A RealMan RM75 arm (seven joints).
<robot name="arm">
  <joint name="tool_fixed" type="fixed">
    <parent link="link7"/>
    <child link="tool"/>
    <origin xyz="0 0 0"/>
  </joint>
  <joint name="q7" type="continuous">
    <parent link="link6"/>
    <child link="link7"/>
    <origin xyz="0 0 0.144"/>
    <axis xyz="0 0 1"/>
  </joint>
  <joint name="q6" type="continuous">
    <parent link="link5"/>
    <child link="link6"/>
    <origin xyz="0 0 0"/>
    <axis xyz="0 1 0"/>
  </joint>
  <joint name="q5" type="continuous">
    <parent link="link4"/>
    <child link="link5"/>
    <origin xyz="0 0 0.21"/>
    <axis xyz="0 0 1"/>
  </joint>
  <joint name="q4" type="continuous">
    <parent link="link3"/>
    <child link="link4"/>
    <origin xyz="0 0 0"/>
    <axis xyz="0 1 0"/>
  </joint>
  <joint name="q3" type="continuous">
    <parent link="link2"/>
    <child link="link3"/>
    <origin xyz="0 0 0.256"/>
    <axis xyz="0 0 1"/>
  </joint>
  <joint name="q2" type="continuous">
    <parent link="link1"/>
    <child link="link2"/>
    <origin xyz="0 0 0"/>
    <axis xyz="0 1 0"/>
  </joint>
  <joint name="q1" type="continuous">
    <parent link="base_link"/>
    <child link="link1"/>
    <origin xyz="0 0 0.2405"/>
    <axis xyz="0 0 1"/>
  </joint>
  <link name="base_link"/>
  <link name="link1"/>
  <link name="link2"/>
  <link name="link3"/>
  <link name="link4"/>
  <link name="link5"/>
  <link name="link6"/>
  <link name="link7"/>
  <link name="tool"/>
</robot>
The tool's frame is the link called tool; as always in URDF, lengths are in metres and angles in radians. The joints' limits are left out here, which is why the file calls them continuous.
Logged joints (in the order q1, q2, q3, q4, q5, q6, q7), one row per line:
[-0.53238, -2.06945, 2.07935, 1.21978, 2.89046, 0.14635, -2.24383]
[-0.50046, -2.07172, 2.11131, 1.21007, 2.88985, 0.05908, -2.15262]
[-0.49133, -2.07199, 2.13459, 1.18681, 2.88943, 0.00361, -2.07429]
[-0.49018, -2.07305, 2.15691, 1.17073, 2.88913, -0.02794, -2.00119]
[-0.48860, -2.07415, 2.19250, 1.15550, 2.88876, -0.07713, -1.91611]
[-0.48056, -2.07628, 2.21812, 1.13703, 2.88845, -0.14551, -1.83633]
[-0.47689, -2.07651, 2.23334, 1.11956, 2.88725, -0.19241, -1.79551]
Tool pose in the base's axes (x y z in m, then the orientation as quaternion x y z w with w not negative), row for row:
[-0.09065, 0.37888, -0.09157, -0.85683, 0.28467, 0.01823, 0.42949]
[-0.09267, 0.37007, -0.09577, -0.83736, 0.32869, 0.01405, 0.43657]
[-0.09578, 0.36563, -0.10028, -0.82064, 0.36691, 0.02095, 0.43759]
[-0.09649, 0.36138, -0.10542, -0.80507, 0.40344, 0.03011, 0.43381]
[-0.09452, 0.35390, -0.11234, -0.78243, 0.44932, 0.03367, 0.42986]
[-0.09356, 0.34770, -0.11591, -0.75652, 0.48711, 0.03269, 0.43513]
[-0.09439, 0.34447, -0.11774, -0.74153, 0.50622, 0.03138, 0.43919]
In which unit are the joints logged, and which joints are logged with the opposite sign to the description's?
The joints are logged in radians. Opposite sign: none.
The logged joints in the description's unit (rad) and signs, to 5 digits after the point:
[-0.53238, -2.06945, 2.07935, 1.21978, 2.89046, 0.14635, -2.24383]
[-0.50046, -2.07172, 2.11131, 1.21007, 2.88985, 0.05908, -2.15262]
[-0.49133, -2.07199, 2.13459, 1.18681, 2.88943, 0.00361, -2.07429]
[-0.49018, -2.07305, 2.15691, 1.17073, 2.88913, -0.02794, -2.00119]
[-0.48860, -2.07415, 2.19250, 1.15550, 2.88876, -0.07713, -1.91611]
[-0.48056, -2.07628, 2.21812, 1.13703, 2.88845, -0.14551, -1.83633]
[-0.47689, -2.07651, 2.23334, 1.11956, 2.88725, -0.19241, -1.79551]

